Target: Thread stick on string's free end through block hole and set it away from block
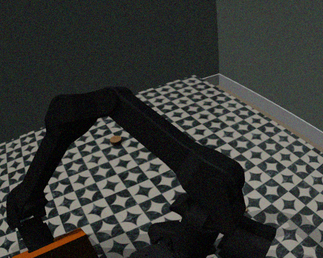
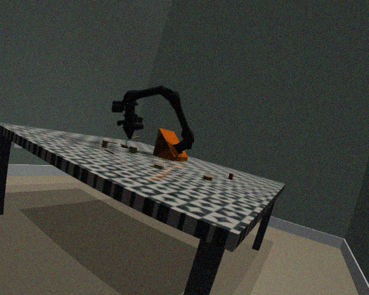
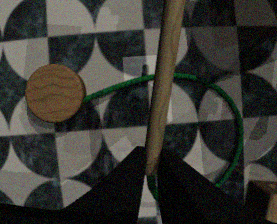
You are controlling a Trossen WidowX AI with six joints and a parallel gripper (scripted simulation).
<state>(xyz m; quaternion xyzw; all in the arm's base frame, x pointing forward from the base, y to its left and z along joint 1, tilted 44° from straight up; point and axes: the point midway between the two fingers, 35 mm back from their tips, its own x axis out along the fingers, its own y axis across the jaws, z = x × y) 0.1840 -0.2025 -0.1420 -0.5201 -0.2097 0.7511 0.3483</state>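
My gripper tip is now 21 cm short of the wooden cylinder, 4 cm above it and 1 cm to the left of it. From my gripper tip the other things lie so: round wooden button (5 cm to the right, 5 cm below, 4 cm behind); then tan wooden block (8 cm to the left, 7 cm ahead, 5 cm below); then thin wooden stick (1 cm behind, 1 cm above).
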